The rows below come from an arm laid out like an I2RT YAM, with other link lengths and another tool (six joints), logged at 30 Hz.
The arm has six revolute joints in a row. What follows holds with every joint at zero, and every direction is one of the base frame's. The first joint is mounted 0.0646 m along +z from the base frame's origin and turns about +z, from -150 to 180 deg. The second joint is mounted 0.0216 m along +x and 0.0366 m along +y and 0.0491 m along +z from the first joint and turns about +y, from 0 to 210 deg. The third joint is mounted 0.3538 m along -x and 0.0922 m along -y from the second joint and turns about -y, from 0 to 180 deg. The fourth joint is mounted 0.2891 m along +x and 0.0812 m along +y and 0.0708 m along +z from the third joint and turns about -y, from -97 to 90 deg. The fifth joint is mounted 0.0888 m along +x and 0.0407 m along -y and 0.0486 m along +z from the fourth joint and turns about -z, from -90 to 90 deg. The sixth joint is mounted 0.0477 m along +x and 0.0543 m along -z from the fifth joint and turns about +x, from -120 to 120 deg. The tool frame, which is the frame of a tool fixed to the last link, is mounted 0.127 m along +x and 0.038 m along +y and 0.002 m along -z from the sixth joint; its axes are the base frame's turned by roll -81.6, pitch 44.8 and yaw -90 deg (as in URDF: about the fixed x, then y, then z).
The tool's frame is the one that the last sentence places.
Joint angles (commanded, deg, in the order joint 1, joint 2, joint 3, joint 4, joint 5, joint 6), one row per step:
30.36 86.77 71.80 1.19 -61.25 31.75
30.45 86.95 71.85 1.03 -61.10 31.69
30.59 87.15 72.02 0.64 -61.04 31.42
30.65 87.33 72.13 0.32 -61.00 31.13
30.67 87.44 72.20 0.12 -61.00 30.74
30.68 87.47 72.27 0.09 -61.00 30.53
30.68 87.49 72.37 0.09 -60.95 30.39
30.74 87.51 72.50 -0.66 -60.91 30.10
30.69 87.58 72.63 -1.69 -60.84 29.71
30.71 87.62 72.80 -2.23 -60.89 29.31
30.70 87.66 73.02 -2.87 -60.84 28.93
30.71 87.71 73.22 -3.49 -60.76 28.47
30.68 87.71 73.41 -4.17 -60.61 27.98
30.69 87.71 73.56 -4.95 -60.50 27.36
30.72 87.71 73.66 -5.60 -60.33 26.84
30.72 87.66 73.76 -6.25 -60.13 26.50
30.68 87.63 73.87 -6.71 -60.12 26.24
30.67 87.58 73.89 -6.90 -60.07 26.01
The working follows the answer.
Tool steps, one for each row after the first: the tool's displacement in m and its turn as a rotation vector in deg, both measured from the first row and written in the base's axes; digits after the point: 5 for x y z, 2 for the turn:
0.00070 0.00106 -0.00147 -0.18 0.17 -0.05
0.00080 0.00236 -0.00279 -0.39 0.26 0.07
0.00122 0.00315 -0.00424 -0.59 0.30 0.12
0.00141 0.00352 -0.00521 -0.69 0.12 0.19
0.00143 0.00365 -0.00507 -0.68 -0.10 0.22
0.00166 0.00376 -0.00456 -0.64 -0.31 0.19
0.00113 0.00400 -0.00575 -0.97 -0.05 0.25
0.00144 0.00371 -0.00807 -1.46 0.39 0.19
0.00103 0.00377 -0.00855 -1.64 0.35 0.32
0.00107 0.00372 -0.00896 -1.87 0.36 0.31
0.00108 0.00380 -0.00962 -2.11 0.30 0.31
0.00124 0.00353 -0.01022 -2.38 0.22 0.21
0.00089 0.00338 -0.01139 -2.70 0.13 0.22
0.00065 0.00340 -0.01264 -3.01 0.06 0.17
0.00051 0.00314 -0.01346 -3.31 0.13 0.04
0.00032 0.00270 -0.01366 -3.46 0.15 0.04
0.00009 0.00244 -0.01376 -3.53 0.01 0.01

Tool pose at each row, in the base's axes (x y z in m, rotation vector in deg; rounded; the steps above come from the unrounded poses):
0.30322 0.35622 0.43869 -70.33 75.26 60.26
0.30393 0.35728 0.43722 -70.36 75.53 60.26
0.30402 0.35858 0.43590 -70.57 75.68 60.29
0.30444 0.35938 0.43445 -70.75 75.82 60.25
0.30464 0.35974 0.43348 -70.95 75.72 60.11
0.30465 0.35987 0.43362 -71.05 75.53 59.98
0.30488 0.35998 0.43413 -71.08 75.35 59.82
0.30436 0.36022 0.43294 -71.27 75.74 59.88
0.30466 0.35993 0.43062 -71.42 76.44 59.89
0.30425 0.35999 0.43014 -71.66 76.47 59.85
0.30430 0.35994 0.42973 -71.83 76.63 59.74
0.30430 0.36002 0.42907 -72.03 76.74 59.56
0.30447 0.35975 0.42847 -72.18 76.91 59.28
0.30411 0.35960 0.42730 -72.46 77.06 59.03
0.30387 0.35962 0.42605 -72.68 77.23 58.78
0.30374 0.35936 0.42523 -72.77 77.54 58.57
0.30354 0.35892 0.42503 -72.88 77.66 58.49
0.30331 0.35866 0.42493 -72.96 77.62 58.34

